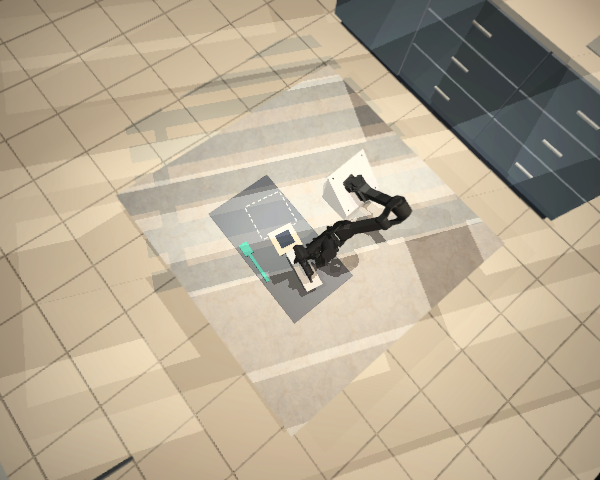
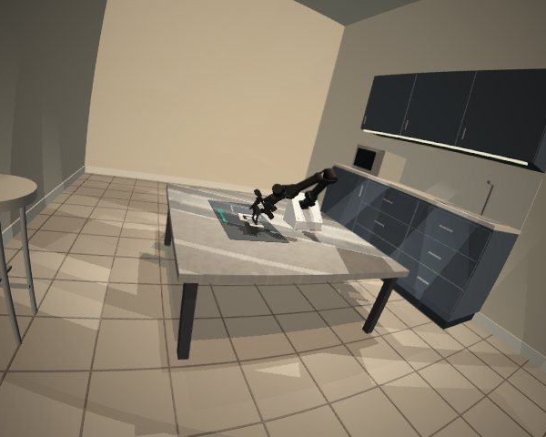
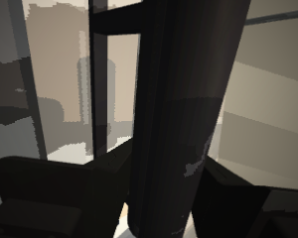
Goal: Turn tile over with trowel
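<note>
The tile is 70 mm behind my gripper tip, 130 mm to the right of it and 90 mm below it. Round my gripper tip: trowel (20 mm behind, 10 mm to the left, 10 mm below); then teal flat tool (100 mm ahead, 170 mm to the right, 90 mm below); then grey mat (40 mm behind, 130 mm to the right, 110 mm below).
</note>
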